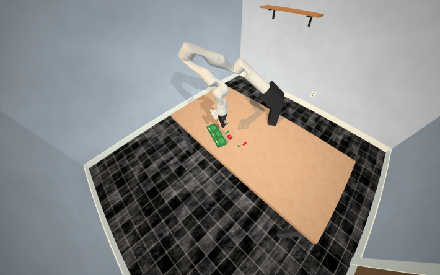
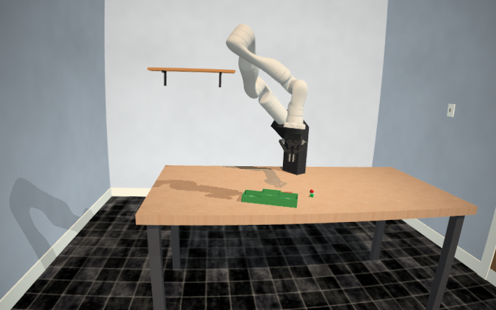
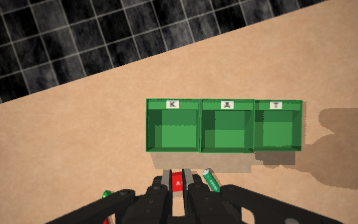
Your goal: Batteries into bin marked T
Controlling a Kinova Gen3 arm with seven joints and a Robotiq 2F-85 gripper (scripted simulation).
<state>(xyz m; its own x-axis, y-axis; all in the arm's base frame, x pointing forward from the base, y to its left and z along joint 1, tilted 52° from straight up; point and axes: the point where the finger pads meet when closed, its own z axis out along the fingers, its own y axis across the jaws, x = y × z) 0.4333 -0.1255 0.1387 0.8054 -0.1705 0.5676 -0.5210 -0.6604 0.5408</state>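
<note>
My gripper is now 60 mm past the red 9 V battery, 40 mm to the right of it and 200 mm above it. Round my hand: joined green bins 20 mm behind, 80 mm to the right, 190 mm below; then small yellow nut 120 mm behind, 30 mm to the left, 210 mm below; then green cylindrical battery 100 mm behind, 10 mm to the right, 200 mm below.
</note>
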